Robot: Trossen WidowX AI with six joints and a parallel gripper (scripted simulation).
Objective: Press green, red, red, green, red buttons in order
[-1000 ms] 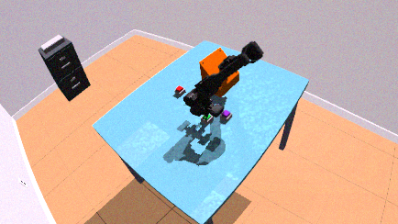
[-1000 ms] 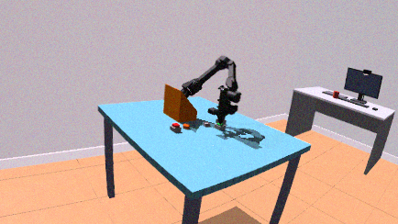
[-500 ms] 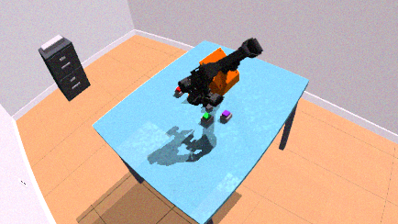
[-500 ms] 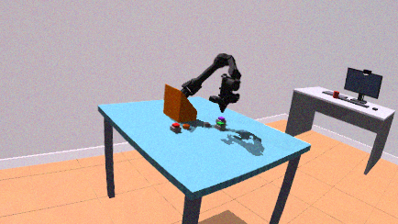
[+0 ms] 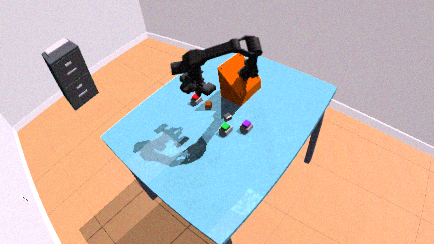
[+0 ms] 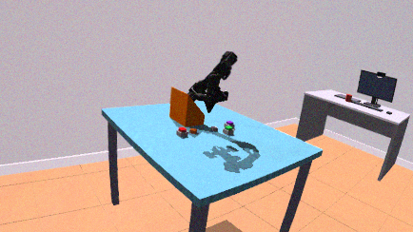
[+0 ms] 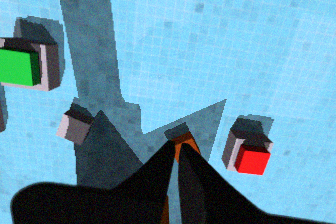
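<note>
Right now the red button is 70 mm behind my gripper tip, 110 mm to the right of it and 100 mm below it. From my gripper tip the other things lie so: green button 10 mm ahead, 150 mm to the left, 100 mm below; small orange block 80 mm behind, 30 mm to the right, 130 mm below; small pale block 60 mm behind, 110 mm to the left, 130 mm below.
</note>
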